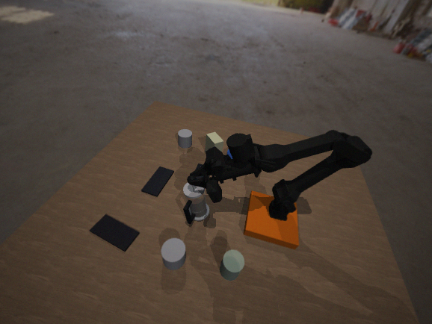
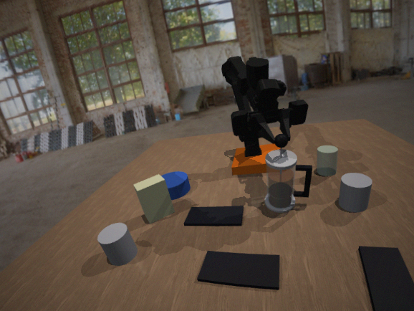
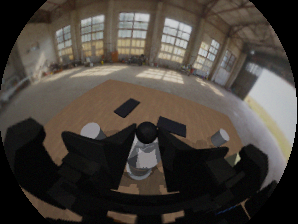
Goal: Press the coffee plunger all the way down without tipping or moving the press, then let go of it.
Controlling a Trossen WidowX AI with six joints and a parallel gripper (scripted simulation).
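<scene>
Right now my gripper tip is 2 cm past the glass coffee press, 1 cm to the right of it and 10 cm above it. Round my gripper tip: beige block (2 cm behind, 35 cm to the right, 14 cm below); then pale green cylinder (19 cm behind, 17 cm to the left, 15 cm below).
</scene>
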